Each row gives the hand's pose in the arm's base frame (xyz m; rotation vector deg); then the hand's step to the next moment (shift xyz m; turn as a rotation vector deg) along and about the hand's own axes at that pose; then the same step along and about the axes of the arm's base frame.
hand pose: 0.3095 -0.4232 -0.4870 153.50 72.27 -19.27
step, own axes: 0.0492 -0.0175 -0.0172 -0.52 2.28 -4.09
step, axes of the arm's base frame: 0.0192 0.0515 0.0024 1.99 -0.84 4.19
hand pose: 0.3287 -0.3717 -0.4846 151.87 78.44 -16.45
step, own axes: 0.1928 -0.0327 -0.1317 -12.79 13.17 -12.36
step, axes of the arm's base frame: 0.0960 0.1993 0.0814 4.79 -15.02 15.53
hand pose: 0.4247 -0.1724 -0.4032 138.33 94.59 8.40
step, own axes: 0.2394 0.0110 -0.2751 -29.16 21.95 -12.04
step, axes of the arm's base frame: 0.0425 0.2513 0.2610 6.83 -33.34 17.86
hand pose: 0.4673 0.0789 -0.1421 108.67 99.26 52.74
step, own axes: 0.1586 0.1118 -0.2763 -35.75 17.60 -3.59
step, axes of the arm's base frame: -0.1136 0.1032 0.3007 9.62 -38.07 7.68
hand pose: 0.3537 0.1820 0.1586 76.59 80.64 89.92
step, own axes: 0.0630 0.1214 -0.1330 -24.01 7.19 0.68
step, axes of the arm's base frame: -0.1235 -0.0115 0.1450 8.62 -23.54 0.44
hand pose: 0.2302 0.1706 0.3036 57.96 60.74 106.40
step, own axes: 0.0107 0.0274 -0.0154 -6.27 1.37 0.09
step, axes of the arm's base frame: -0.0240 -0.0054 0.0223 2.29 -5.99 -0.37
